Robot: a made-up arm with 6 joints. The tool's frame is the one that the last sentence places.
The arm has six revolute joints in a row. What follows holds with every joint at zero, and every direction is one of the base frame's.
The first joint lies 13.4 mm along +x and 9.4 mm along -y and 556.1 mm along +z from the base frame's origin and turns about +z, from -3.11 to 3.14 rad.
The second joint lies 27.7 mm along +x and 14.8 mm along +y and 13.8 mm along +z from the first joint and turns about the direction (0, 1, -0.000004), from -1.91 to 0.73 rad.
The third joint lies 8 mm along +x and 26.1 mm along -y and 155.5 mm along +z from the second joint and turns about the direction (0, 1, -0.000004), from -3.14 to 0.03 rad.
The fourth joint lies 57.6 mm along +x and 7.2 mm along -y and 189.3 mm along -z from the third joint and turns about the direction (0, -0.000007, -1), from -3.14 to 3.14 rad.
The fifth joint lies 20.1 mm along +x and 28.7 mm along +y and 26.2 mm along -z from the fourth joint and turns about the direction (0, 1, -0.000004), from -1.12 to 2.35 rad.
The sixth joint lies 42.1 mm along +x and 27.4 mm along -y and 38.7 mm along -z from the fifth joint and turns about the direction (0, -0.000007, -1), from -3.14 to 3.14 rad.
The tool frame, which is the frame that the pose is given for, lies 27.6 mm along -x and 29.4 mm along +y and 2 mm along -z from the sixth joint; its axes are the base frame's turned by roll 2.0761, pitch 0.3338 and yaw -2.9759 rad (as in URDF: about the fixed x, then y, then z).
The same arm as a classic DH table. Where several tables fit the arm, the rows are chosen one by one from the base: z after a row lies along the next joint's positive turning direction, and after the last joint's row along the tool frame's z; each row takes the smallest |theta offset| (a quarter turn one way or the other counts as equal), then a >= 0, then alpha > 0; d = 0 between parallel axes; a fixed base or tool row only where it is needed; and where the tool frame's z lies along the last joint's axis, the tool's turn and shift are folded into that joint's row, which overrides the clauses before.
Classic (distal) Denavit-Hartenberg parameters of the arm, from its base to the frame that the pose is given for. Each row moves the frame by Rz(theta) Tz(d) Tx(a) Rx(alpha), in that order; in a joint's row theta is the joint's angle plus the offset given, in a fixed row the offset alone. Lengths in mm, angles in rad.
base (fixed): a 16.4  alpha 0.0000  d 0.0  theta_offset -0.6117
joint 1: a 27.7  alpha -1.5708  d 569.9  theta_offset 0.6117
joint 2: a 155.7  alpha 0.0000  d 0.0  theta_offset -1.5194
joint 3: a 57.6  alpha -1.5708  d -18.5  theta_offset 1.5194
joint 4: a 20.1  alpha 1.5708  d 215.5  theta_offset 0.0000
joint 5: a 42.1  alpha -1.5708  d 1.3  theta_offset 0.0000
joint 6: a -28.0  alpha 1.0958  d 25.8  theta_offset 0.0136
tool (fixed): a 0.0  alpha 0.0000  d 32.6  theta_offset 2.7643
Joint limits (rad, base to tool): -3.1100..3.1400 -1.9100..0.7300 -3.1400..0.0300 -3.1400..3.1400 -1.1200..2.3500 -3.1400..3.1400

